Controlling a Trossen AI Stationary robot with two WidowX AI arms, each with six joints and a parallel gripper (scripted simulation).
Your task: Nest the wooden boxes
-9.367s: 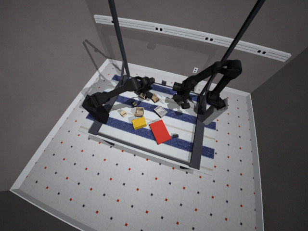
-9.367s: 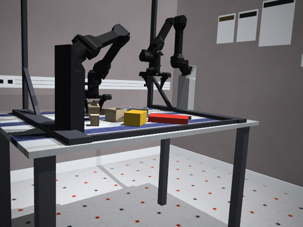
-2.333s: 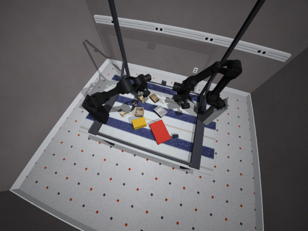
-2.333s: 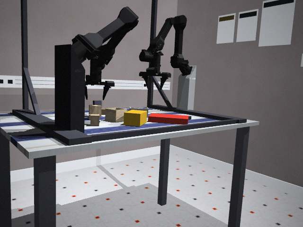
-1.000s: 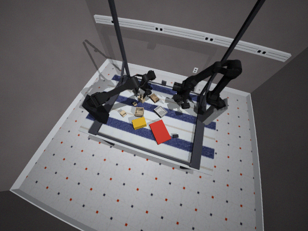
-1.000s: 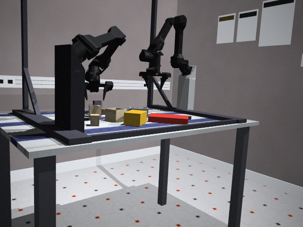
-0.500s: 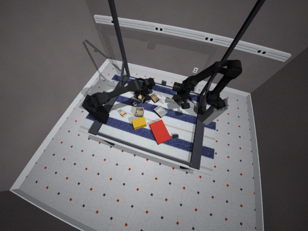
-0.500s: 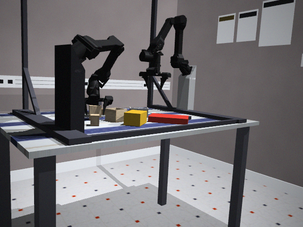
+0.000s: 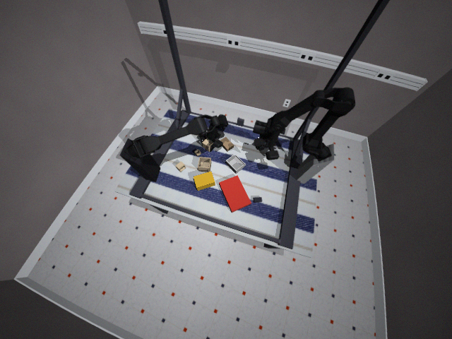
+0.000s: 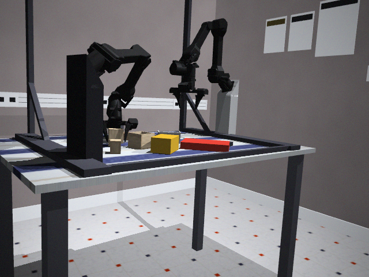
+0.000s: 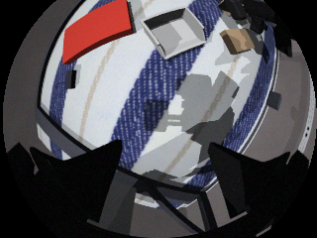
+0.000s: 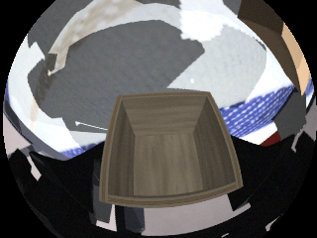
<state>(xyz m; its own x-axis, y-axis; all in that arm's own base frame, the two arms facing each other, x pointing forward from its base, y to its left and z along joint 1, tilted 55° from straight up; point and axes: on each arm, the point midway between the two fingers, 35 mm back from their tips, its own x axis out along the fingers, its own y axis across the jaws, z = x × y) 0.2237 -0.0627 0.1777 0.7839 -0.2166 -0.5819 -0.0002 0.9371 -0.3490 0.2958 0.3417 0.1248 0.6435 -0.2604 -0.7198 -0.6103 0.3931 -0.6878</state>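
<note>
Now: right hand 1 cm to the left of the medium wooden box, 1 cm short of it and 1 cm above it. The rest, counted from my right hand: white box (19 cm to the left, 14 cm ahead, 1 cm below); tiny wooden box (7 cm to the right, 5 cm ahead, 3 cm below); brown block (13 cm to the left, 2 cm below, 2 cm behind).
</note>
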